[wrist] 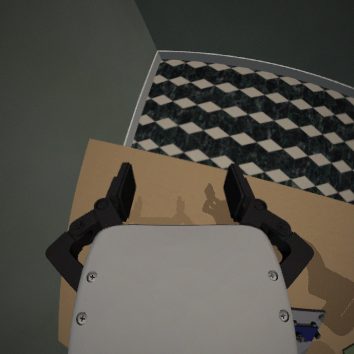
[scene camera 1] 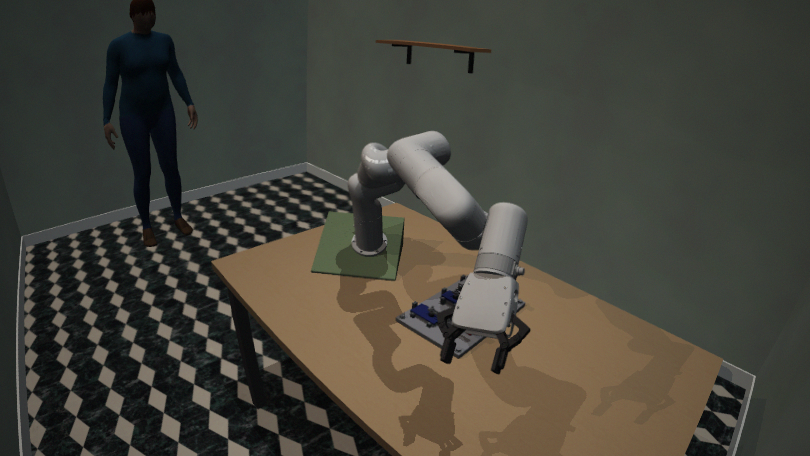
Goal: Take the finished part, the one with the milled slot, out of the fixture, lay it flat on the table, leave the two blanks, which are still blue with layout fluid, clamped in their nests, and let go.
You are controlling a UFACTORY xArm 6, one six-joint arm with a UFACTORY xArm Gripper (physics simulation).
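Places are measured from the arm's base along level axes (x ahead, y left, z up), in metres.
Pixels of known places: gripper, fingertip midpoint: [wrist: 179,174] [scene camera 1: 469,367]; arm's base, link origin: [scene camera 1: 369,243].
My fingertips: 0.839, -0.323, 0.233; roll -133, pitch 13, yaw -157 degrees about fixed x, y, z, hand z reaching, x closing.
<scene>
For each thing: its top centre in the pictures, then the offset to it from my fingertips, as dx, dy, dz. Level surfaces: height alone.
- grey fixture plate, top centre: [scene camera 1: 464,309] -0.402, +0.388, -0.278
- table, surface height: dz -0.293
- second blue blank, top centre: [scene camera 1: 454,297] -0.444, +0.380, -0.252
The grey fixture plate [scene camera 1: 431,334] [wrist: 314,316] lies on the table [scene camera 1: 283,294] [wrist: 105,165]. In the scene view, one blue blank [scene camera 1: 423,312] sits in it at the left, and a second blue blank [scene camera 1: 450,296] shows partly farther back. A blue blank [wrist: 306,333] shows partly at the lower right of the wrist view. The finished part with the milled slot cannot be made out; the gripper and arm cover that side of the fixture in the scene view. My gripper [scene camera 1: 472,364] [wrist: 179,174] is wide open with nothing between its fingers, above the table and tilted outward, in front of the fixture in the scene view.
Dark clamps and posts stand on the fixture around the blanks. The arm's base stands on a green plate [scene camera 1: 334,243] at the back left of the table. A person [scene camera 1: 144,84] stands on the floor beyond the table. A shelf [scene camera 1: 433,45] hangs on the wall.
</scene>
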